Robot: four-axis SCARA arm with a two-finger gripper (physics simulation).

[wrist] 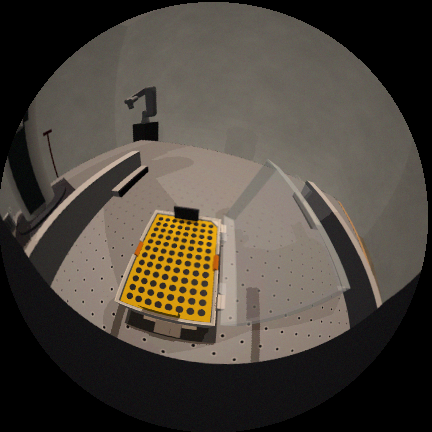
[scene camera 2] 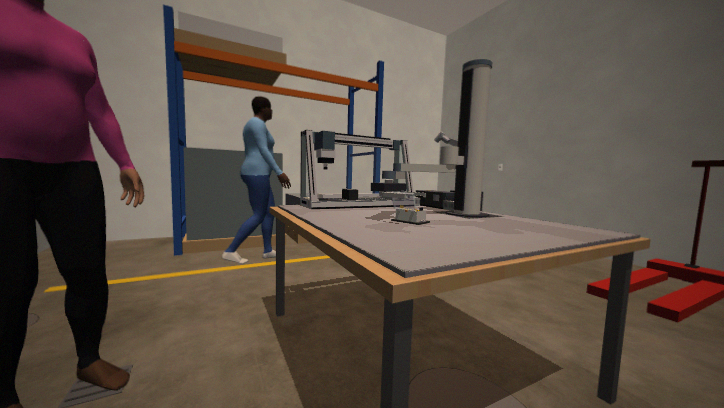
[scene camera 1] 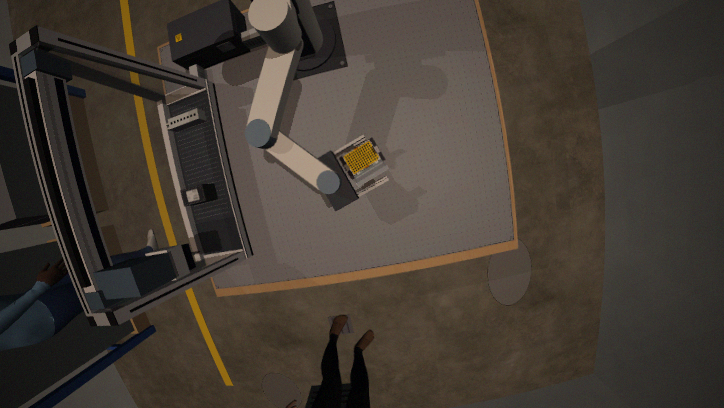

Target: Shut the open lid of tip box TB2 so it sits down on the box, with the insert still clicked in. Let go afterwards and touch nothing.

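Frame: origin at the arm's base, x back, y down, z right, level; millimetres.
Seen in the pictures: gripper, fingertip midpoint: (wrist: 223,168) (scene camera 2: 415,195) (scene camera 1: 376,157); arm's base at its link origin: (wrist: 41,209) (scene camera 2: 466,216) (scene camera 1: 306,43).
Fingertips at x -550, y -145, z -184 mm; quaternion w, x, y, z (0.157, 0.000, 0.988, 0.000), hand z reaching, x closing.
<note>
Pixels of each thing's top centre, then the offset from my fingertips to it. "pt": a spot on its surface instead.
- Tip box TB2 at its top centre: (wrist: 173,251) (scene camera 1: 361,157) (scene camera 2: 411,208) dy +66, dx +17, dz +53 mm
- clear lid at a spot on its surface: (wrist: 285,260) (scene camera 1: 365,179) pt dy +19, dx -64, dz +52 mm
- dark box at a spot on its surface: (scene camera 1: 202,32) pt dy +18, dx +650, dz +569 mm
Tip box TB2 (scene camera 2: 411,215) (wrist: 167,327) stands upright on the perforated table top. Its yellow insert (scene camera 1: 360,157) (wrist: 170,255) lies inside the rim, with orange tabs at both sides; I cannot tell from the views whether it is clicked in. The clear lid (scene camera 1: 368,175) (wrist: 285,260) is open, hinged on the box's right side in the wrist view, and leans up and away from the box. My gripper (scene camera 1: 361,166) (wrist: 223,168) is open and empty, its fingers wide apart above the box and lid. The right finger shows through the lid's far upper part; whether they touch is unclear.
A gantry machine (scene camera 1: 225,152) (scene camera 2: 306,172) stands on the table's left side in scene camera 1. A dark box (scene camera 1: 202,32) stands near the arm's column (scene camera 2: 477,136). One person (scene camera 2: 48,116) stands near the table; another (scene camera 2: 258,146) is beyond the gantry.
</note>
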